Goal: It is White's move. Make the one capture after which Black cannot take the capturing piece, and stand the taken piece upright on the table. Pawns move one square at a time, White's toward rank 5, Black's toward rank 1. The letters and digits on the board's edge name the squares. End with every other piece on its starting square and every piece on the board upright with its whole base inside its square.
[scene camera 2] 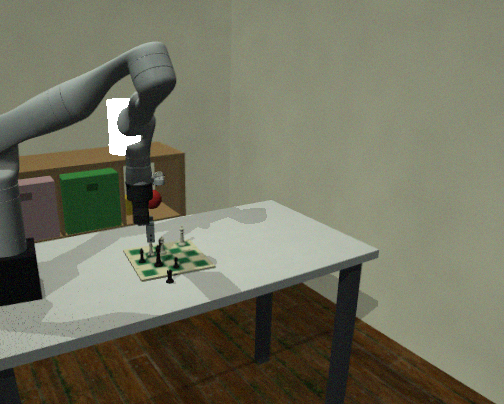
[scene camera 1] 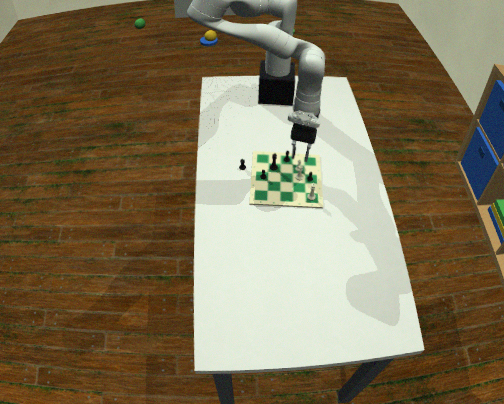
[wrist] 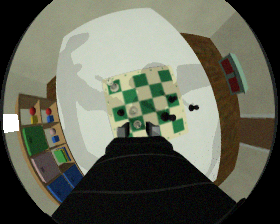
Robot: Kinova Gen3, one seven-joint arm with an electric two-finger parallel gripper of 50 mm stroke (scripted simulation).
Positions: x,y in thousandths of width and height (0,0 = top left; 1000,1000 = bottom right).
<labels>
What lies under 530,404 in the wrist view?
A green-and-cream chessboard.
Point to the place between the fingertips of my gripper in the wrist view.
491,569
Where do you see a green-and-cream chessboard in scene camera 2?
At 378,640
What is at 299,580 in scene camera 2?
My gripper.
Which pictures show the green-and-cream chessboard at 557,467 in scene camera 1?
Scene camera 2, scene camera 1 and the wrist view: all of them.
</labels>
